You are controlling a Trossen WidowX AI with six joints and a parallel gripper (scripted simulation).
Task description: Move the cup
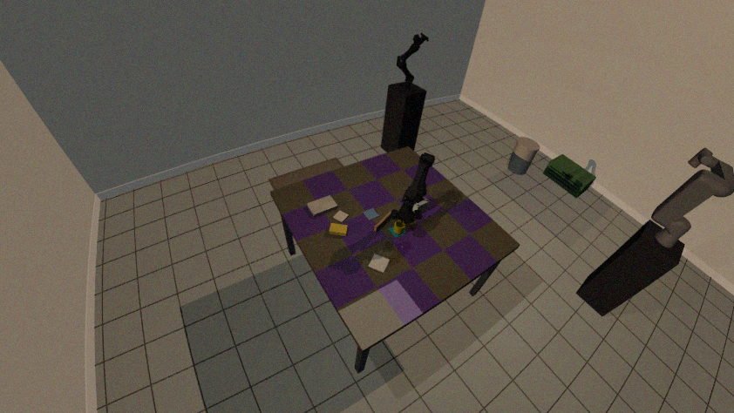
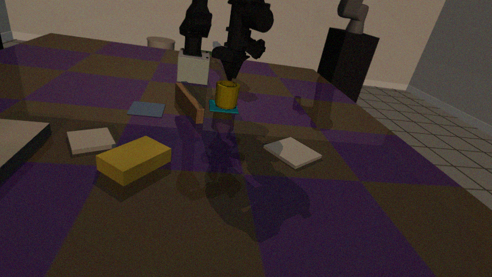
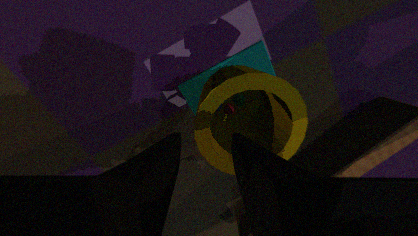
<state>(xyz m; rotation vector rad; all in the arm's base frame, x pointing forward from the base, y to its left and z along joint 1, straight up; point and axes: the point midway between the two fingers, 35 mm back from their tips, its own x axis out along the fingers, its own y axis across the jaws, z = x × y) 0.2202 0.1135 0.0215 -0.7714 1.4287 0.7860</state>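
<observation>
My gripper tip is now 20 mm short of the yellow cup, 10 mm to the left of it and 40 mm above it. Round my gripper tip: blue-grey pad 90 mm ahead, 230 mm to the right, 90 mm below; then white tile 280 mm ahead, 120 mm to the left, 80 mm below; then wooden bar 60 mm ahead, 130 mm to the right, 70 mm below.
</observation>
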